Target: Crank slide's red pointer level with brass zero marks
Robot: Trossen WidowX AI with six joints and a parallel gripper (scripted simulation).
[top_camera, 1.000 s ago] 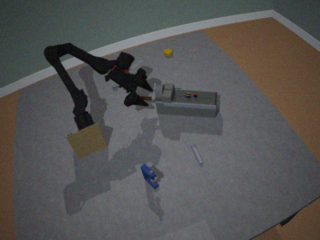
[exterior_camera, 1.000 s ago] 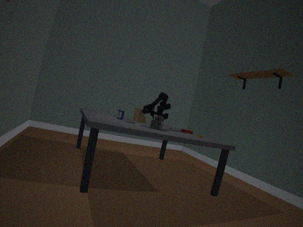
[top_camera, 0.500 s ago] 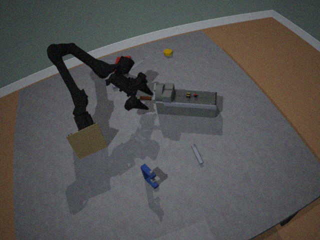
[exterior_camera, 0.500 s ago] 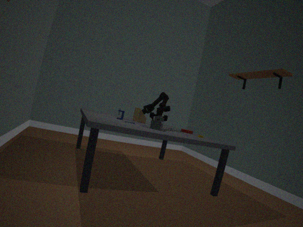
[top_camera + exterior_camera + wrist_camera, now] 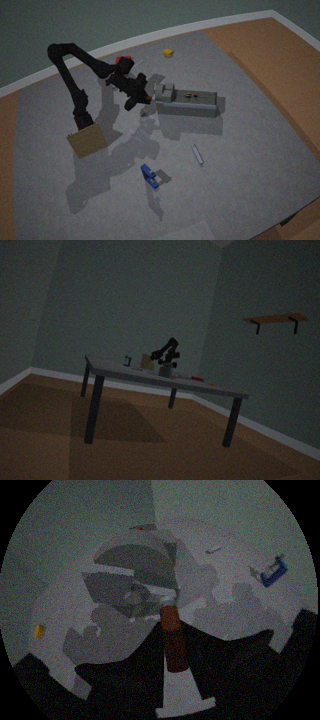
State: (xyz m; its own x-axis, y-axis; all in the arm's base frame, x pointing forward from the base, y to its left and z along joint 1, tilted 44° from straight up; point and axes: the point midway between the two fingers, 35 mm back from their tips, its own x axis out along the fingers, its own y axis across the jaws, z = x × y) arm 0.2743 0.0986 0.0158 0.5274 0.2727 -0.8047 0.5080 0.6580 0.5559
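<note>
Right now the brown crank handle is 2 cm above my gripper tip, 1 cm to the left of it and 1 cm behind it. The rest, counted from my gripper tip: grey bar 30 cm to the right, 8 cm ahead, 5 cm below; then red pointer 18 cm ahead, 8 cm to the right, 3 cm above; then small grey block 24 cm to the left, 12 cm behind, 4 cm below.
</note>
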